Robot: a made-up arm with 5 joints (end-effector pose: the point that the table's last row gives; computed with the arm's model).
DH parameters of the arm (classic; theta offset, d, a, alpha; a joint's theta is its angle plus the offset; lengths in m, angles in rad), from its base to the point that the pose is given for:
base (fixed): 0.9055 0 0.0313 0
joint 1: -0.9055 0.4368 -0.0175 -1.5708
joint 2: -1.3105 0 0.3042 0
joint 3: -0.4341 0 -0.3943 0
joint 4: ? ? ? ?
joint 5: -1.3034 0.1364 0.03 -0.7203
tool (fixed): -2.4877 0.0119 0 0
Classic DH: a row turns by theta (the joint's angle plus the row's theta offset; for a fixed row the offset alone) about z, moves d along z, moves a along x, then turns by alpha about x.
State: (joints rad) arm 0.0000 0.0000 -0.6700 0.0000 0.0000
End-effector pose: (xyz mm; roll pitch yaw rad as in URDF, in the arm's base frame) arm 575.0 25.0 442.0 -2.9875 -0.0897 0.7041
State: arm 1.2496 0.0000 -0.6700 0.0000 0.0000
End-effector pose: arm 194.4 552.0 442.0 -2.9875 -0.0897 1.9537
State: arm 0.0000 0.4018 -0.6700 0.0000 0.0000
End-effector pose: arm 531.4 25.0 217.4 -2.7253 0.2161 0.7209
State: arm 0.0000 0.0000 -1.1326 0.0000 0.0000
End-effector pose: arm 651.9 25.0 693.2 2.9719 -0.4323 0.7895
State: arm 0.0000 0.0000 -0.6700 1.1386 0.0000
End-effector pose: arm 434.4 25.0 275.6 -2.1006 0.7100 1.0163
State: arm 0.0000 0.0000 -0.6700 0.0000 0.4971
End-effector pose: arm 566.5 35.6 435.2 -2.7128 -0.2337 0.2667
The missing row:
joint 4: -1.397 0.0272 -0.1559 1.5708
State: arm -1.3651 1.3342 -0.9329 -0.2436 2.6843
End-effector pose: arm 143.8 -287.4 -122.9 -2.6922 0.3568 2.9547
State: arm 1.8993 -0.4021 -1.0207 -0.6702 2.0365
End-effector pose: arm -156.9 377.0 941.0 -0.5616 -0.4625 0.5609
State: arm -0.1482 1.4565 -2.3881 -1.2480 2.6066
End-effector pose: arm 686.7 -16.2 426.3 -0.3097 -0.0399 -1.2392
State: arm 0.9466 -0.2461 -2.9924 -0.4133 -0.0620
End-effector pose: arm -163.5 -230.2 1178.3 0.2347 -0.0525 -2.9492
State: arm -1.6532 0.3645 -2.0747 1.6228 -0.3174
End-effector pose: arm -41.2 -670.0 673.3 -2.6167 0.3718 -0.5869
